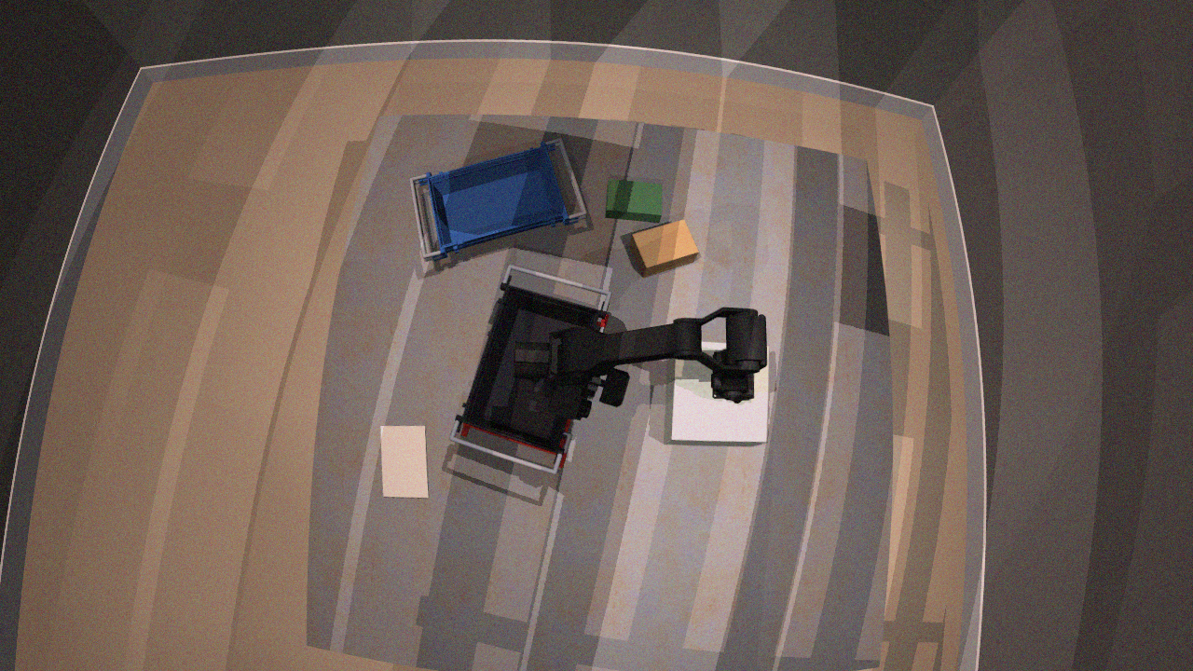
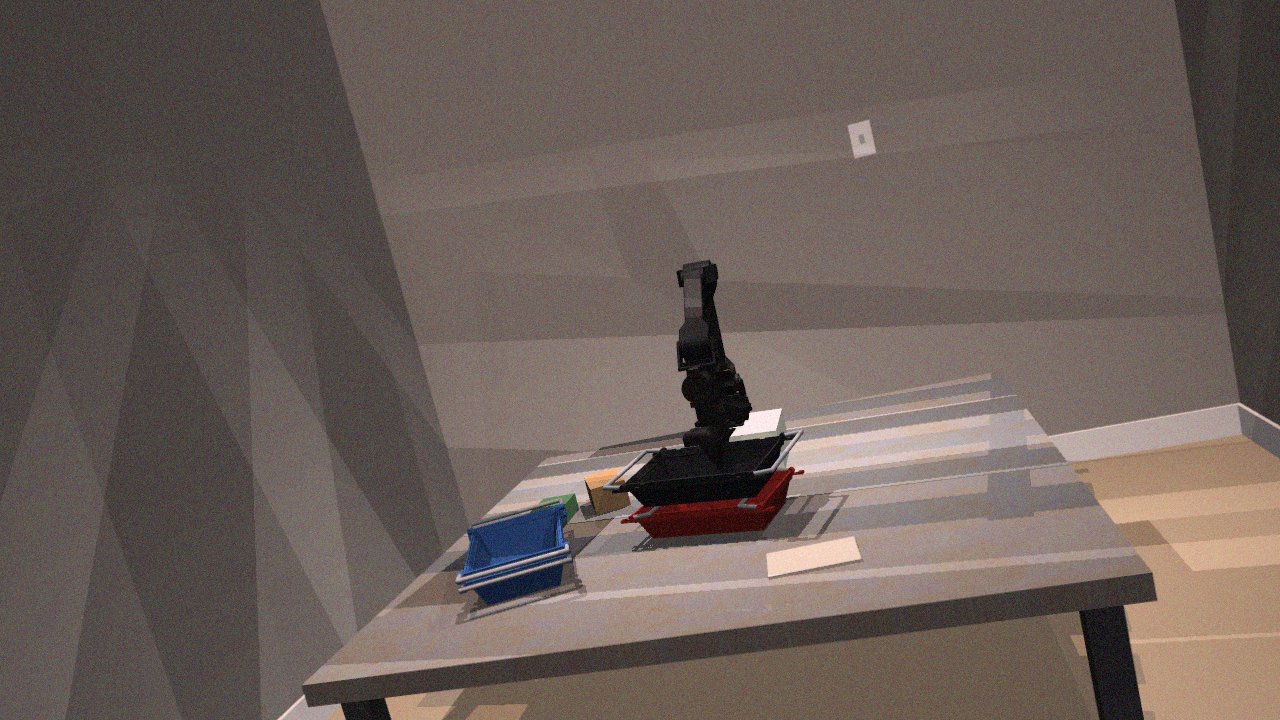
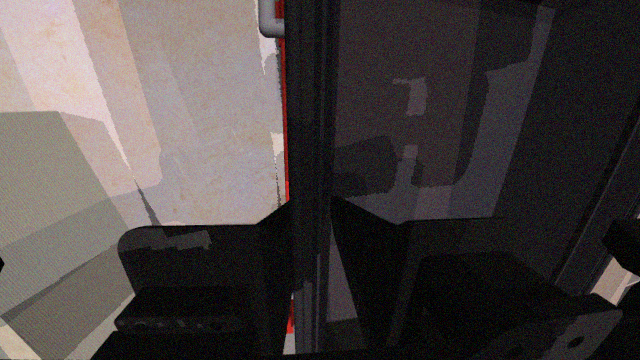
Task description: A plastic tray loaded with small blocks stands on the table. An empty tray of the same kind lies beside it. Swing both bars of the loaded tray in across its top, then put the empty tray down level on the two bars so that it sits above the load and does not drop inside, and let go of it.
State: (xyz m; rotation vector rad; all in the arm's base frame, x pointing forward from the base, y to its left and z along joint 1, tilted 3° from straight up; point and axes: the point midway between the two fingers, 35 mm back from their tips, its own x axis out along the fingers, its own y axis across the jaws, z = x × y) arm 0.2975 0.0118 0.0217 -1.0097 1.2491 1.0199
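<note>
My gripper tip is 80 mm short of the black tray, 30 mm below it and 20 mm to the left of it. From my gripper tip the other things lie so: orange block (310 mm to the right, 180 mm behind, 50 mm below); then green block (430 mm to the right, 120 mm behind, 60 mm below); then pale card (340 mm ahead, 170 mm to the left, 80 mm below).
</note>
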